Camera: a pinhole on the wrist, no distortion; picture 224 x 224 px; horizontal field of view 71.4 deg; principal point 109.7 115.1 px. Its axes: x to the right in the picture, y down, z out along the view. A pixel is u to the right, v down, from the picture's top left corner.
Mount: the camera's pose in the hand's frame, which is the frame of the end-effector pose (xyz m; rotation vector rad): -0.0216 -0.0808 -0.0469 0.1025 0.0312 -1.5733
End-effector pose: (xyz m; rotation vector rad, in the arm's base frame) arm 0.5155 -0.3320 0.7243 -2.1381 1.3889 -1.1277
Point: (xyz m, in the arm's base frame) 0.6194 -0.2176 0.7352
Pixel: 154 48
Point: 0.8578 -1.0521 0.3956
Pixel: outside the picture
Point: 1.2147 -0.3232 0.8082
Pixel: 208 176
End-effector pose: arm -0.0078 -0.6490 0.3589 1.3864 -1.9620 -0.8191
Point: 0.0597 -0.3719 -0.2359
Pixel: 214 9
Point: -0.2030 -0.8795 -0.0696
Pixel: 165 210
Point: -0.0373 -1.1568 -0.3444
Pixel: outside the picture
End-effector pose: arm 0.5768 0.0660 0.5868 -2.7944 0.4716 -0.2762
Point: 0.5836 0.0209 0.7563
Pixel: behind the camera
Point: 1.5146 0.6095 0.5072
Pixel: outside the picture
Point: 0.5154 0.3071 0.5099
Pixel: 180 9
